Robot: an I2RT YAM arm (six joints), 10 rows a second.
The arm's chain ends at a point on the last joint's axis. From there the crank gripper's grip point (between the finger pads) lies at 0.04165 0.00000 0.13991 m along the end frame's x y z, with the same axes.
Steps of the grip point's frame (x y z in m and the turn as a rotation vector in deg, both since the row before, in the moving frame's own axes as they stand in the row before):
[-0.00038, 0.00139, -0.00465, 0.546, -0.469, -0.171]
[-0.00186, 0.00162, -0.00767, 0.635, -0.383, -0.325]
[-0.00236, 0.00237, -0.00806, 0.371, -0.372, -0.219]
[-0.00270, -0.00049, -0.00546, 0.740, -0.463, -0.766]
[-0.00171, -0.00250, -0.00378, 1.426, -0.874, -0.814]
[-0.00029, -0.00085, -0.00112, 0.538, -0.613, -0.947]
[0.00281, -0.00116, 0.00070, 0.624, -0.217, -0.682]
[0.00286, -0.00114, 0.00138, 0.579, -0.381, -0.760]
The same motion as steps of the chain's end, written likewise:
[0.00077, 0.00285, -0.00498, 0.546, -0.469, -0.171]
[-0.00092, 0.00341, -0.00794, 0.635, -0.383, -0.325]
[-0.00145, 0.00343, -0.00832, 0.371, -0.372, -0.219]
[-0.00155, 0.00187, -0.00578, 0.740, -0.463, -0.766]
[0.00046, 0.00157, -0.00435, 1.426, -0.874, -0.814]
[0.00123, 0.00114, -0.00155, 0.538, -0.613, -0.947]
[0.00335, 0.00086, 0.00055, 0.624, -0.217, -0.682]
[0.00380, 0.00082, 0.00112, 0.579, -0.381, -0.760]

